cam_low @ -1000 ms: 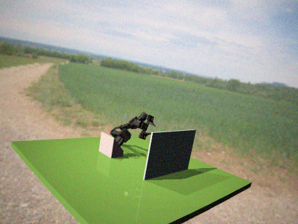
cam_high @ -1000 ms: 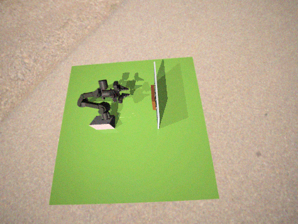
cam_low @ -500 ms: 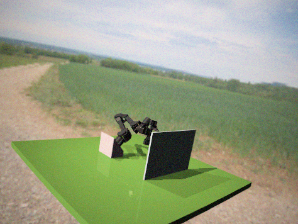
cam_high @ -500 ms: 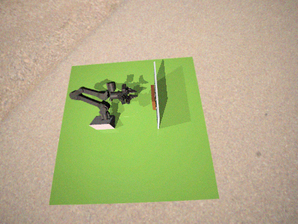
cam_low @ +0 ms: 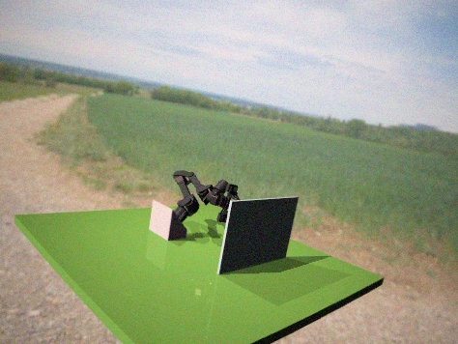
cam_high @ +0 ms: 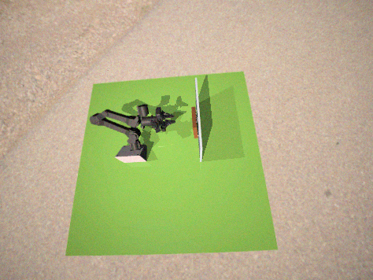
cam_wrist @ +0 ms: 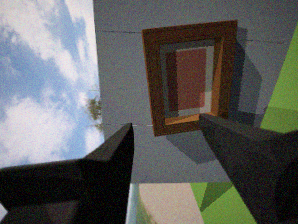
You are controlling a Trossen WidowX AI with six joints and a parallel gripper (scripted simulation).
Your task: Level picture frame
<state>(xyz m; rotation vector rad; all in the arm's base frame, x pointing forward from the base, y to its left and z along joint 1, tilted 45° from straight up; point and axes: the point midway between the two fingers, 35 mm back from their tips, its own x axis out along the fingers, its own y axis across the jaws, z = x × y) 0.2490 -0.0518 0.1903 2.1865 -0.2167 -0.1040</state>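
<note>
The picture frame lies 13 cm ahead of my gripper tip, 6 cm below it and 3 cm to the right of it. From my gripper tip the other things lie so: wall panel: 14 cm ahead, 7 cm below, 2 cm to the right.
</note>
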